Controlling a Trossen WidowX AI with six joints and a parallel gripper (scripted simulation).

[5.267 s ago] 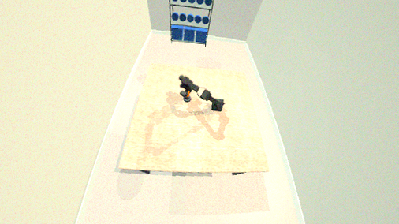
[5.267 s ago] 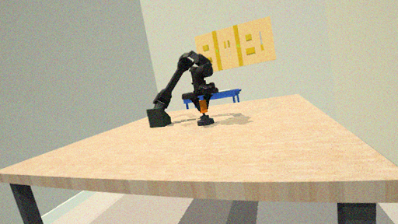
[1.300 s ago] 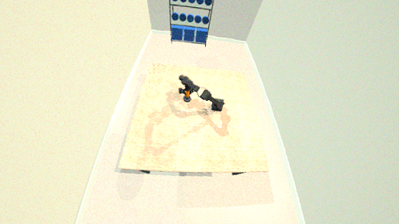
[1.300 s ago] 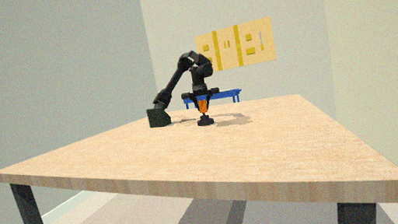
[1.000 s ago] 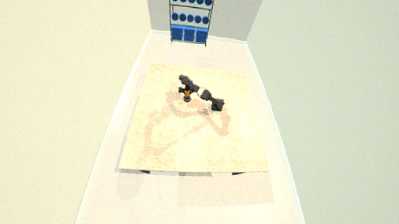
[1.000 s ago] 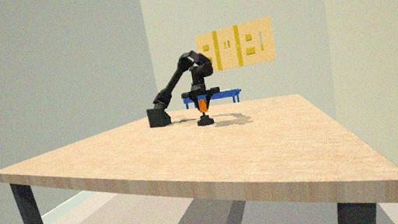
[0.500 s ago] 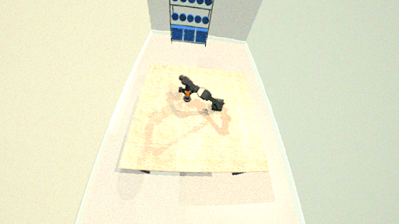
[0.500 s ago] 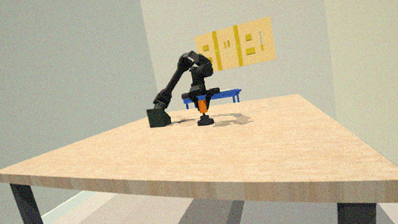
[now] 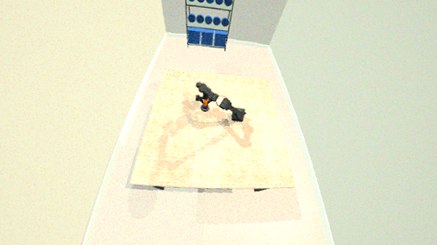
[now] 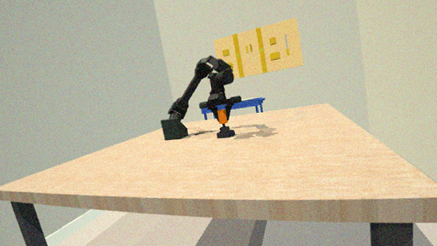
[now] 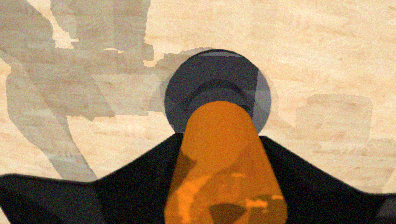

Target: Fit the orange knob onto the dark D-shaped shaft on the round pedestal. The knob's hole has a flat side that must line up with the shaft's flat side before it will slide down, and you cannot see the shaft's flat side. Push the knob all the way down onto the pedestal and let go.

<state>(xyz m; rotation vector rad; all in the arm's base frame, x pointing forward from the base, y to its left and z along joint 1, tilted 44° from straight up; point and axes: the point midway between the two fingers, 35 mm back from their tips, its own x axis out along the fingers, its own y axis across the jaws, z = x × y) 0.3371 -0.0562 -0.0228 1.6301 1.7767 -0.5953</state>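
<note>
Now: the orange knob 2 cm above my gripper tip. From my gripper tip the other things lie so: pedestal: 4 cm below.
</note>
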